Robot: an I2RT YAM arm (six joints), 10 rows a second.
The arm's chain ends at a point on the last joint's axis. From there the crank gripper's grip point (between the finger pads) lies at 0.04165 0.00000 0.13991 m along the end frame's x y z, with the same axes.
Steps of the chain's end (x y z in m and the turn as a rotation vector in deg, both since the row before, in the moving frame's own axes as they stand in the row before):
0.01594, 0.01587, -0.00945, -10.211, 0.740, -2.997
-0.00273, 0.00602, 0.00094, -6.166, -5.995, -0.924
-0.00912, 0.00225, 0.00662, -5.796, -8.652, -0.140
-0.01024, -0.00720, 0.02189, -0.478, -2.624, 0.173
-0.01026, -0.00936, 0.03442, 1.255, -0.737, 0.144
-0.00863, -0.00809, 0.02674, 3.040, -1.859, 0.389
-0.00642, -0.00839, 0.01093, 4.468, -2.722, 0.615
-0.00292, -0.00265, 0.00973, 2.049, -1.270, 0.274
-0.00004, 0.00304, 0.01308, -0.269, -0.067, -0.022
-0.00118, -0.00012, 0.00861, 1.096, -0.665, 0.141
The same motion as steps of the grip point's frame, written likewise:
0.01833, 0.03840, -0.01202, -10.211, 0.740, -2.997
-0.01743, 0.02070, 0.00374, -6.166, -5.995, -0.924
-0.03059, 0.01657, 0.01058, -5.796, -8.652, -0.140
-0.01669, -0.00591, 0.02364, -0.478, -2.624, 0.173
-0.01206, -0.01233, 0.03491, 1.255, -0.737, 0.144
-0.01316, -0.01528, 0.02783, 3.040, -1.859, 0.389
-0.01305, -0.01895, 0.01234, 4.468, -2.722, 0.615
-0.00602, -0.00748, 0.01053, 2.049, -1.270, 0.274
-0.00020, 0.00368, 0.01313, -0.269, -0.067, -0.022
-0.00280, -0.00270, 0.00906, 1.096, -0.665, 0.141

